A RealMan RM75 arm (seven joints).
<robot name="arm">
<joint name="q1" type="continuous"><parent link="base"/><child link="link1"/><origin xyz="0.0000 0.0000 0.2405"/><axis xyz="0 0 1"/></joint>
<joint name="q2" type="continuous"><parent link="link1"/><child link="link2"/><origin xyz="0.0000 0.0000 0.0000"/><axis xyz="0 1 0"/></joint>
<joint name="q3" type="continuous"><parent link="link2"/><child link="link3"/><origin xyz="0.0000 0.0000 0.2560"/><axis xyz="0 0 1"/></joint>
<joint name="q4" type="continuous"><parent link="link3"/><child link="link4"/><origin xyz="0.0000 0.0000 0.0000"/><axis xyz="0 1 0"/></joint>
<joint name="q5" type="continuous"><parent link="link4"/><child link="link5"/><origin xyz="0.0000 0.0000 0.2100"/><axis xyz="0 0 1"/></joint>
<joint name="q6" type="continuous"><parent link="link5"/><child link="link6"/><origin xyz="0.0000 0.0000 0.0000"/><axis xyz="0 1 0"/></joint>
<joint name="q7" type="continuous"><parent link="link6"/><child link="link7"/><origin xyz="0.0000 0.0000 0.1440"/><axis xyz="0 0 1"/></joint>
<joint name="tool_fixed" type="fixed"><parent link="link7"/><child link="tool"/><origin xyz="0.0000 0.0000 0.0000"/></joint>
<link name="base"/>
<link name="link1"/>
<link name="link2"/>
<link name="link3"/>
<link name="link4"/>
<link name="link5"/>
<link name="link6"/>
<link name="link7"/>
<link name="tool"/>
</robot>
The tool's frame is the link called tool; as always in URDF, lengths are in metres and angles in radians. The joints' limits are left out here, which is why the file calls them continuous.
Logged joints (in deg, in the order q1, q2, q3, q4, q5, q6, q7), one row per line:
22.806 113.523 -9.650 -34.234 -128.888 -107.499 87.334
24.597 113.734 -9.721 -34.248 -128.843 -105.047 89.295
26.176 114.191 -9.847 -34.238 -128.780 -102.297 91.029
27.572 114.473 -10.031 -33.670 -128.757 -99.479 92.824
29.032 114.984 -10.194 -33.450 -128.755 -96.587 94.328
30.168 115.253 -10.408 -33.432 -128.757 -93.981 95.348
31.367 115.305 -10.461 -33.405 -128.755 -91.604 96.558
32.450 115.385 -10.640 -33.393 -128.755 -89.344 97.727
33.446 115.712 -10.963 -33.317 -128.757 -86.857 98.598
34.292 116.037 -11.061 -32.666 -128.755 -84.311 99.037
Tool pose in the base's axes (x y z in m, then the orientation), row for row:
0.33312 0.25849 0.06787 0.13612 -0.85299 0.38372 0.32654
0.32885 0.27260 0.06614 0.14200 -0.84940 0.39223 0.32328
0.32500 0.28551 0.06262 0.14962 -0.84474 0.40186 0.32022
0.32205 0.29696 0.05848 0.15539 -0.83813 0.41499 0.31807
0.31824 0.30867 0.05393 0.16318 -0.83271 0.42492 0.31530
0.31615 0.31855 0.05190 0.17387 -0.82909 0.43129 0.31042
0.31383 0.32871 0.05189 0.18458 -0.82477 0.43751 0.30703
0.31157 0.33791 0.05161 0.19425 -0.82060 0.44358 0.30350
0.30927 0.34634 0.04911 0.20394 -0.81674 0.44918 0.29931
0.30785 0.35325 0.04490 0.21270 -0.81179 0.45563 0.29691
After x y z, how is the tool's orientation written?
As a quaternion, w x y z.
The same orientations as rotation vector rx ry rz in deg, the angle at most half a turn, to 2 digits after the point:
-141.51 63.66 54.17
-140.45 64.85 53.45
-139.08 66.16 52.72
-137.55 68.11 52.20
-136.07 69.43 51.52
-134.68 70.06 50.43
-133.20 70.66 49.59
-131.84 71.27 48.76
-130.53 71.79 47.84
-129.14 72.48 47.23

